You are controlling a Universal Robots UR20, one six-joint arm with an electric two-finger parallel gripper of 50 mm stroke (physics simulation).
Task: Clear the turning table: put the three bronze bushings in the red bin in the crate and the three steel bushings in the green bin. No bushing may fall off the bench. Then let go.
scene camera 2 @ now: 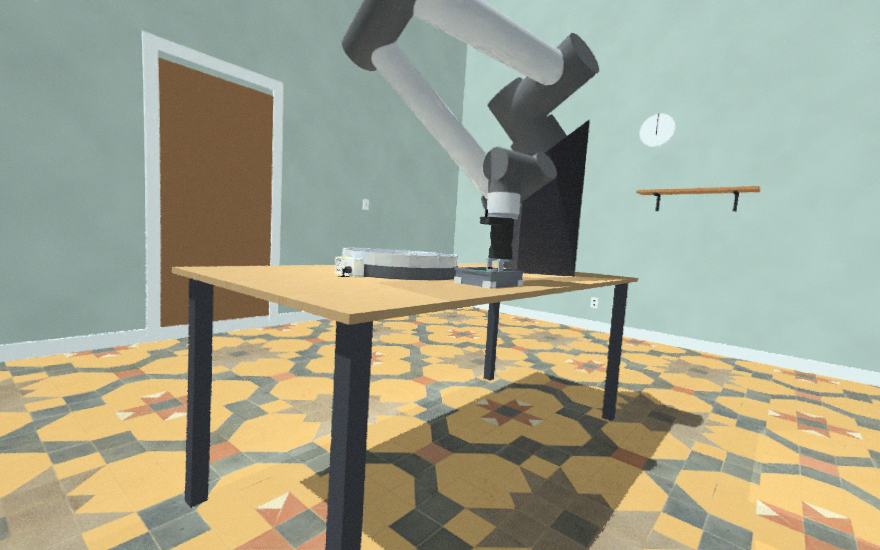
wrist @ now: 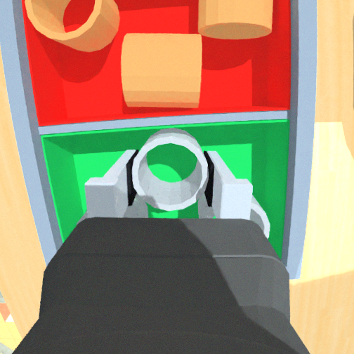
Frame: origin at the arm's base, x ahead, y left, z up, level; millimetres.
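Where they show: arm's base, origin of its link: (scene camera 2: 545,152).
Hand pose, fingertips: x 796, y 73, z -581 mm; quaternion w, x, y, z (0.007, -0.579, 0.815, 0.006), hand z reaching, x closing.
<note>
Each offset is from my fingertips to the top centre of the thing. "*": to the spot under its first point. Level surfaces: height alone.
My gripper (scene camera 2: 496,263) (wrist: 170,167) is shut on a steel bushing (wrist: 171,198), held upright with its open end up, low in the green bin (wrist: 240,159) of the crate @[dx +29, dy -6, dz +31 mm] (scene camera 2: 488,278) (wrist: 303,150). Grey curved edges of other steel bushings show beside and behind the fingers, one at the right (wrist: 260,218); the gripper body hides most of them. In the red bin (wrist: 152,19) are three bronze bushings: one tilted with its open end showing (wrist: 102,27), one on its side (wrist: 162,70), one at the upper right (wrist: 235,17). The turning table (scene camera 2: 410,260) stands left of the crate; its top surface cannot be made out.
The crate and turning table stand on the wooden bench @[dz -19 mm] (scene camera 2: 292,285). A small white device @[* dx +267, dy -395, dz +16 mm] (scene camera 2: 349,265) sits against the turning table's left side. A tall dark panel (scene camera 2: 554,214) stands behind the arm. A divider (wrist: 165,121) separates the two bins.
</note>
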